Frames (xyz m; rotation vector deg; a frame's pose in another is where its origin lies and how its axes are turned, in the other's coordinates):
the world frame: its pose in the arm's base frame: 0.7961 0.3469 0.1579 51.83 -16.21 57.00
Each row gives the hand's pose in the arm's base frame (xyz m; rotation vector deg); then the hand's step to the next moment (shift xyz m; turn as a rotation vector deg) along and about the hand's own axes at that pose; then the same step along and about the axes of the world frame.
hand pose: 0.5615 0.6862 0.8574 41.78 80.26 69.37
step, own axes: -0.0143 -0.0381 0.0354 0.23 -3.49 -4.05
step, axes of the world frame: -0.0005 -0.0539 0.0027 -5.13 0.23 -1.50
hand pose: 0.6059 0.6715 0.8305 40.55 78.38 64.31
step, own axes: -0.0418 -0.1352 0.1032 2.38 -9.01 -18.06
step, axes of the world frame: -0.0209 -0.1732 0.0158 -18.38 5.95 -6.31
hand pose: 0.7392 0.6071 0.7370 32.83 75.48 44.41
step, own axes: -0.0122 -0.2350 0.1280 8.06 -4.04 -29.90
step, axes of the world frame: -0.0865 -0.2477 0.0541 -21.96 16.43 -14.94
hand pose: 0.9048 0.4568 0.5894 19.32 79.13 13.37
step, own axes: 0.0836 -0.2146 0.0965 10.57 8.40 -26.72
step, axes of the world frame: -0.1344 -0.1989 0.0688 -10.87 17.38 -21.82
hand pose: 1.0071 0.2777 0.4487 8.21 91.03 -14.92
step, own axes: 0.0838 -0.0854 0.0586 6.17 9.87 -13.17
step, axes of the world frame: -0.0902 -0.0909 0.0366 -2.13 7.93 -15.54
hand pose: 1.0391 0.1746 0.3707 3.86 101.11 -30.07
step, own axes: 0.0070 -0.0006 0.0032 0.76 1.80 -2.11
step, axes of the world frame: -0.0056 -0.0051 -0.0015 -0.03 1.30 -2.57
